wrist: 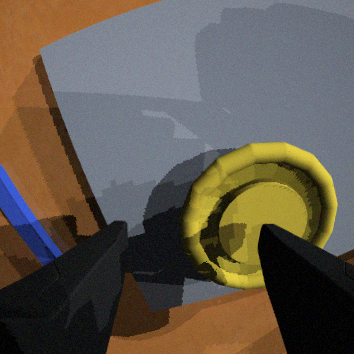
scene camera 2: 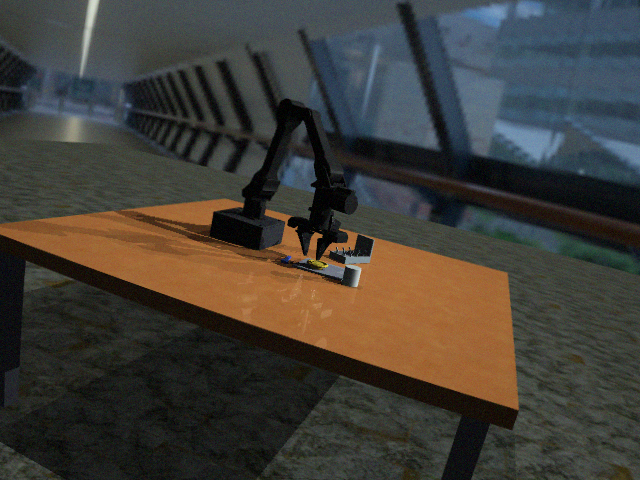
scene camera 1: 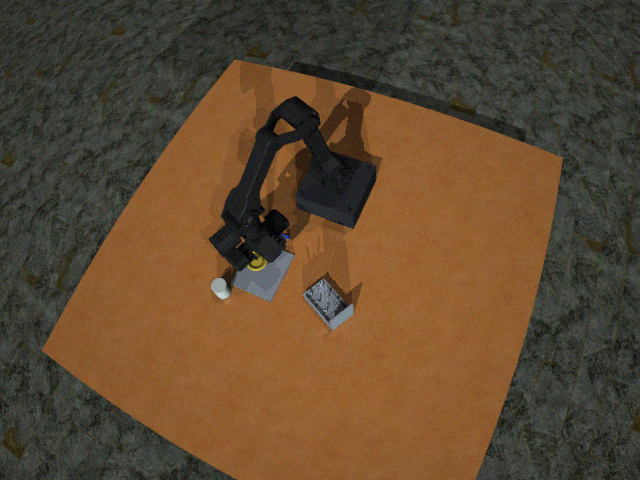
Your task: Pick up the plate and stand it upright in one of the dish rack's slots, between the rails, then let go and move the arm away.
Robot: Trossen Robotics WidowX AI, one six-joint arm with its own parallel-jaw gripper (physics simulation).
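The yellow round plate lies face up on a flat grey board. My gripper is partly open and empty, pointing down low above the plate. In the wrist view the right finger overlaps the plate's lower right part, and the left finger is off the plate, past its left rim. In scene camera 1 the wrist hides the fingertips and part of the plate. The grey dish rack stands apart from the board, with small posts inside and one taller end wall.
A white cylinder stands upright beside the board, at the side away from the arm's base. A blue object lies on the orange table near the board's base-side edge.
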